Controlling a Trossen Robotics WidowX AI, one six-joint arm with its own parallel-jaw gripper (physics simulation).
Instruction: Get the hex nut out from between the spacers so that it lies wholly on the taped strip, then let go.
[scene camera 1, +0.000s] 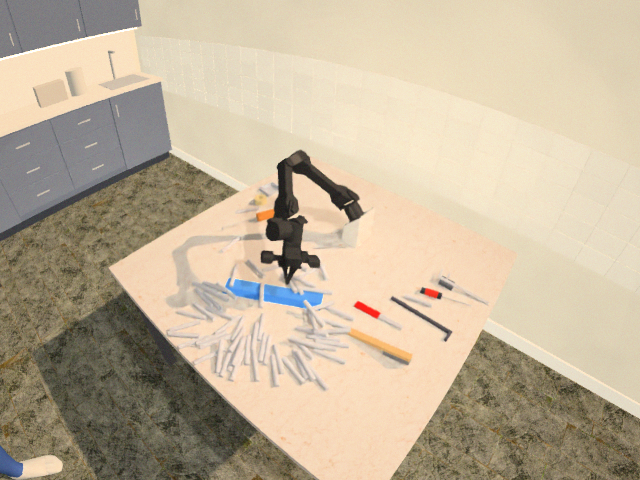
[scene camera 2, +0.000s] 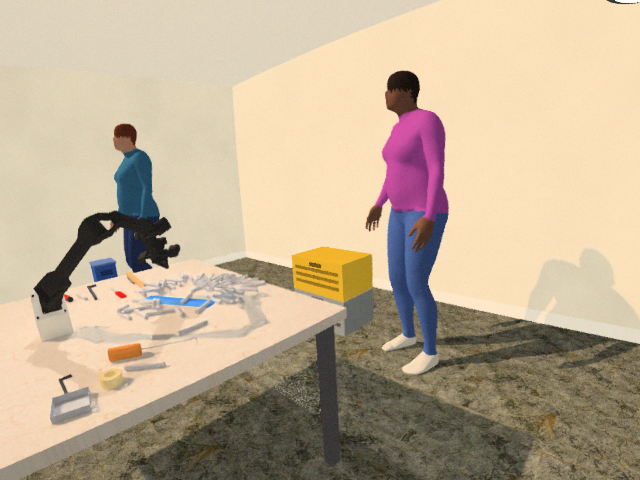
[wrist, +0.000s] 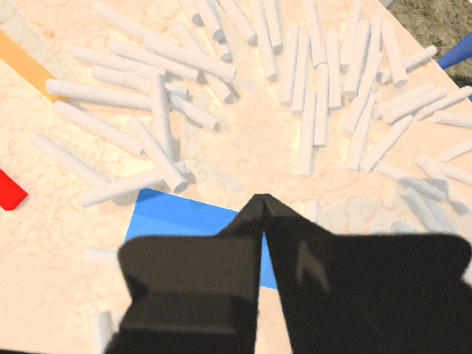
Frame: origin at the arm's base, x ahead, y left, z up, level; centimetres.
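Seen in the pictures: gripper, between the fingertips: (scene camera 1: 286, 284) (scene camera 2: 167, 268) (wrist: 261, 200); arm's base, origin of its link: (scene camera 1: 357, 217) (scene camera 2: 50, 303).
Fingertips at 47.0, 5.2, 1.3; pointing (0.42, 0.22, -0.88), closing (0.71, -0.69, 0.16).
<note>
Offsets run from my fingertips to a thing's top centre, as dx, dy, dz. "pt": to the spot under its first point.
The taped strip (scene camera 1: 289, 295) (scene camera 2: 170, 300) (wrist: 172, 212) is a long blue band on the table. Many pale cylindrical spacers lie around it, and one spacer {+2.4, -10.7, -11.2} (scene camera 1: 261, 295) lies across it. In the wrist view, a small pale piece {pt -2.0, +6.5, -9.6} (wrist: 181, 166) shows where several spacers cross beside the strip's left end; I cannot tell whether it is the hex nut. The hex nut is not clearly recognisable in the scene views. My gripper (scene camera 1: 288, 282) (scene camera 2: 165, 266) (wrist: 261, 200) is shut and empty, pointing down above the table. In the wrist view its fingers hide part of the strip.
A red-handled tool {-18.5, +26.1, -11.8} (scene camera 1: 367, 309), an orange-yellow bar {-7.2, +33.7, -7.7} (scene camera 1: 379, 346) and a black angled rod {-27.0, +38.0, -11.7} (scene camera 1: 421, 317) lie to the right in scene view 1. An orange-handled tool {-23.3, -46.5, -9.2} (scene camera 2: 124, 352), a yellow tape roll {-37.8, -54.9, -10.0} (scene camera 2: 111, 379) and a grey tray {pt -52.1, -58.2, -12.3} (scene camera 2: 53, 411) are near the arm base.
</note>
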